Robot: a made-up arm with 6 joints.
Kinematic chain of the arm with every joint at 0, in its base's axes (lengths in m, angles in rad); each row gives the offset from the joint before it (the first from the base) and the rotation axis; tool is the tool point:
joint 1: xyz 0 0 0.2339 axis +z
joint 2: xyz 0 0.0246 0 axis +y
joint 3: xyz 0 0 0.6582 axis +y
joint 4: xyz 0 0 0.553 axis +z
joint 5: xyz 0 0 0 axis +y
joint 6: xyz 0 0 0.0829 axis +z
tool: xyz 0 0 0
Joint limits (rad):
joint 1: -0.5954..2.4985
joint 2: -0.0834..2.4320
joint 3: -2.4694..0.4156
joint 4: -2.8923..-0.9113
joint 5: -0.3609..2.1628
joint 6: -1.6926..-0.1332
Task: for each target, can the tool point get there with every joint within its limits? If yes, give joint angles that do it. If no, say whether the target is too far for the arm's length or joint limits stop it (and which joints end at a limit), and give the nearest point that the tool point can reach.
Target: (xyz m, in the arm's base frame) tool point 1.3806 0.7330 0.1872
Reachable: no: too far | nearest point 1.1427 0.6067 0.1952 | short by 0.269 m
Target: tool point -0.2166 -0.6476 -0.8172
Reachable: no: joint limits stop it (at a limit: joint 1, joint 2, joint 3) | nearest point 0.4265 -0.3453 -0.7971 | short by 0.711 m
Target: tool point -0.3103 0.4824 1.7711
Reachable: no: too far | nearest point -0.2448 0.3806 1.4466 | short by 0.346 m
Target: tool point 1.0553 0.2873 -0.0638
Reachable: yes | joints 0.3166 2.1203 -0.6231 -1.6561 1.8148 -0.9013
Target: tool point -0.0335 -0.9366 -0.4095
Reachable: no: joint limits stop it (at a limit: joint 1, joint 3) | nearest point 0.5544 -0.4370 -0.6767 | short by 0.816 m
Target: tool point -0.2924 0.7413 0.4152
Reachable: yes | joints 2.0061 2.0512 -1.7022 -1.1409 1.8696 -0.3057
